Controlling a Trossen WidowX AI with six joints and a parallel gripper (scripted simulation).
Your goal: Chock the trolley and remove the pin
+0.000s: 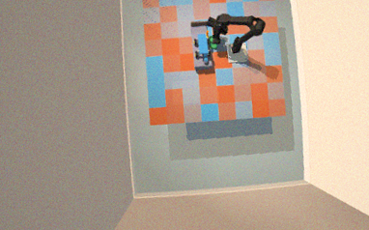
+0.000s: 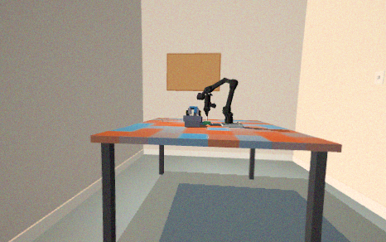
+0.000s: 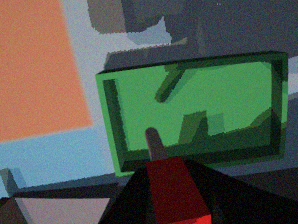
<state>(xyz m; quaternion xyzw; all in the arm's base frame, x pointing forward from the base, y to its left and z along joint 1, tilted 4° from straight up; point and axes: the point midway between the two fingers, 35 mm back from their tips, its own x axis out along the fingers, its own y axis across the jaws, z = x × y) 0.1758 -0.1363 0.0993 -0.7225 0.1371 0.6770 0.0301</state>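
My gripper tip is now 2 cm to the right of the green tray and 8 cm above it. The rest, counted from my gripper tip: grey ramp: 14 cm ahead, 9 cm to the left, 2 cm below; red-headed stop pin: right at my gripper tip; yellow chock: 7 cm ahead, 1 cm above.
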